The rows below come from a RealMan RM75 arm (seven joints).
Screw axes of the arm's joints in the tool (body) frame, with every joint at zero. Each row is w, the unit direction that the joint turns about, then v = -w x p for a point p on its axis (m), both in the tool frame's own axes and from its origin. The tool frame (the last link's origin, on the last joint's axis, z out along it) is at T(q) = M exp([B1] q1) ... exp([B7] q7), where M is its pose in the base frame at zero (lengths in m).
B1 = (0, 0, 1, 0.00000, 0.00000, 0.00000)
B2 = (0, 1, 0, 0.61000, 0.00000, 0.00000)
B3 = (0, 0, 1, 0.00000, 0.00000, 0.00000)
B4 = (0, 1, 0, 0.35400, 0.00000, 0.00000)
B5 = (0, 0, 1, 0.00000, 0.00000, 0.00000)
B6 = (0, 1, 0, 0.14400, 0.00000, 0.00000)
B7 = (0, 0, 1, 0.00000, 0.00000, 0.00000)
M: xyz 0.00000 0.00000 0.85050 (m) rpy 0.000 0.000 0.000 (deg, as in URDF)
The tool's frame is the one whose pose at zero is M.
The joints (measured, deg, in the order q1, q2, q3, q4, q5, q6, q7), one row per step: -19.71 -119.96 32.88 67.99 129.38 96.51 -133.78; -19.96 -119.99 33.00 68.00 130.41 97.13 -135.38; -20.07 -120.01 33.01 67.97 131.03 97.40 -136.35; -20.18 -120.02 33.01 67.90 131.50 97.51 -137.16; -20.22 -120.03 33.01 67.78 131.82 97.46 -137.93; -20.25 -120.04 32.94 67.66 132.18 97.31 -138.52; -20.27 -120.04 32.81 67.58 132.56 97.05 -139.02; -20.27 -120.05 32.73 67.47 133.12 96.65 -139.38; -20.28 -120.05 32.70 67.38 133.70 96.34 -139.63; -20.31 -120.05 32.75 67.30 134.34 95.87 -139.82; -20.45 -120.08 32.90 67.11 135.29 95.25 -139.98; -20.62 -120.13 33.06 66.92 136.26 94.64 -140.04; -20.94 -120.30 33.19 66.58 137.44 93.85 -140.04; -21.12 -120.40 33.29 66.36 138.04 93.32 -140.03; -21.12 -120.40 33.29 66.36 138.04 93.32 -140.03; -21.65 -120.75 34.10 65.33 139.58 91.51 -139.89
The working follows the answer.
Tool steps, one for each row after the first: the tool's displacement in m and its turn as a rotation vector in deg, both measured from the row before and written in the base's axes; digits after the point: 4 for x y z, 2 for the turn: 0.0001 -0.0009 -0.0018 -1.22 -0.25 1.44; -0.0004 -0.0007 -0.0009 -0.61 -0.14 1.00; -0.0004 -0.0002 -0.0007 -0.39 -0.13 0.85; -0.0007 -0.0002 -0.0006 -0.20 -0.18 0.87; -0.0011 -0.0001 -0.0004 -0.07 -0.05 0.80; -0.0014 0.0000 0.0001 0.09 0.08 0.78; -0.0020 0.0000 -0.0002 0.06 0.32 0.77; -0.0018 -0.0001 -0.0002 -0.05 0.38 0.62; -0.0019 0.0003 -0.0003 0.00 0.55 0.56; -0.0021 0.0007 -0.0011 -0.18 0.79 0.59; -0.0019 0.0008 -0.0012 -0.21 0.84 0.46; -0.0017 0.0014 -0.0024 -0.27 0.89 0.46; -0.0009 0.0010 -0.0014 -0.09 0.49 0.22; 0.0000 0.0000 0.0000 0.00 0.00 0.00; -0.0020 0.0032 -0.0068 -0.60 1.34 0.36
Tool pose at each row, in the base's axes (x y z in m, rotation vector in deg; rounded; the steps above come from the unrounded poses): -0.3079 0.2929 0.0883 -125.88 -93.48 -26.43; -0.3078 0.2920 0.0865 -125.46 -95.79 -25.44; -0.3082 0.2913 0.0856 -124.97 -97.23 -24.89; -0.3086 0.2911 0.0849 -124.46 -98.39 -24.52; -0.3093 0.2909 0.0843 -123.80 -99.49 -24.34; -0.3104 0.2908 0.0840 -123.09 -100.36 -24.13; -0.3117 0.2908 0.0841 -122.26 -101.04 -23.92; -0.3137 0.2908 0.0839 -121.42 -101.60 -23.41; -0.3155 0.2907 0.0836 -120.79 -102.03 -22.78; -0.3173 0.2910 0.0834 -120.16 -102.27 -22.01; -0.3194 0.2916 0.0823 -119.57 -102.50 -20.83; -0.3213 0.2924 0.0811 -119.11 -102.59 -19.60; -0.3230 0.2938 0.0787 -118.68 -102.66 -18.28; -0.3239 0.2947 0.0773 -118.43 -102.64 -17.61; -0.3239 0.2947 0.0773 -118.43 -102.64 -17.61; -0.3258 0.2979 0.0705 -118.21 -102.52 -15.56

